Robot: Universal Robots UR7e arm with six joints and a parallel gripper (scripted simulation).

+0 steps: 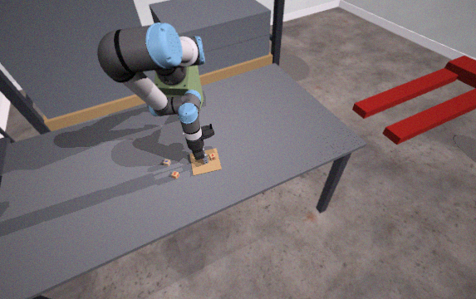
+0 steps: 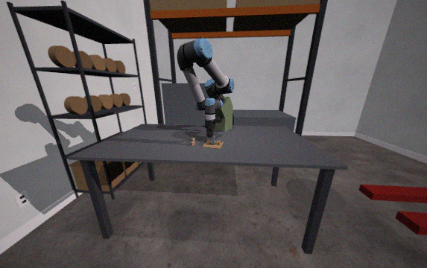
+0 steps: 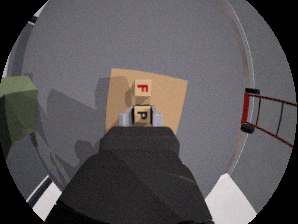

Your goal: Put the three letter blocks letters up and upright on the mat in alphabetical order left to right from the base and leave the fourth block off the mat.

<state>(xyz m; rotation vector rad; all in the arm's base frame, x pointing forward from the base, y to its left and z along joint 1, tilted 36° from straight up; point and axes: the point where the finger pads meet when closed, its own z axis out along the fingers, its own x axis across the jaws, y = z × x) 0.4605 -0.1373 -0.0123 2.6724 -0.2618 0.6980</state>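
Right now my hand is 2 cm above the tan mat.
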